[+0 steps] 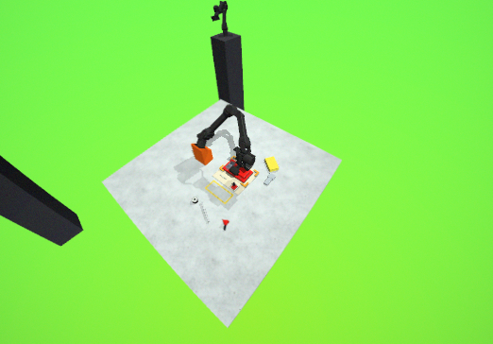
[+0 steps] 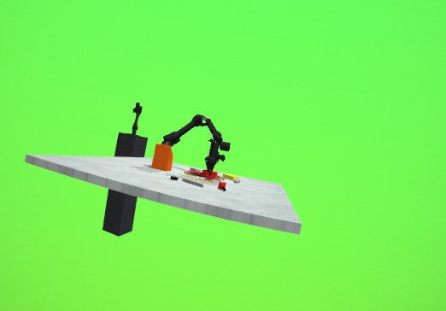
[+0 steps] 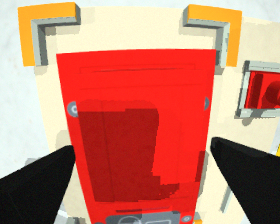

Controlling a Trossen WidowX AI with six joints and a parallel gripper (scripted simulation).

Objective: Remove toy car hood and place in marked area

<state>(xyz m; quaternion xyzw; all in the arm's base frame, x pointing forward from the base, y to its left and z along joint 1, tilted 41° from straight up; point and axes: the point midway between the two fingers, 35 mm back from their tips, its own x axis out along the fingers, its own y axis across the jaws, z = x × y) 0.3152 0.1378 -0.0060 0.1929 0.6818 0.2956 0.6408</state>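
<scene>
Now: the red hood right at my gripper tip. Also, from my gripper tip: wheel: 70 mm behind, 360 mm to the right, 30 mm below; then yellow block: 100 mm ahead, 210 mm to the left, 30 mm below.
</scene>
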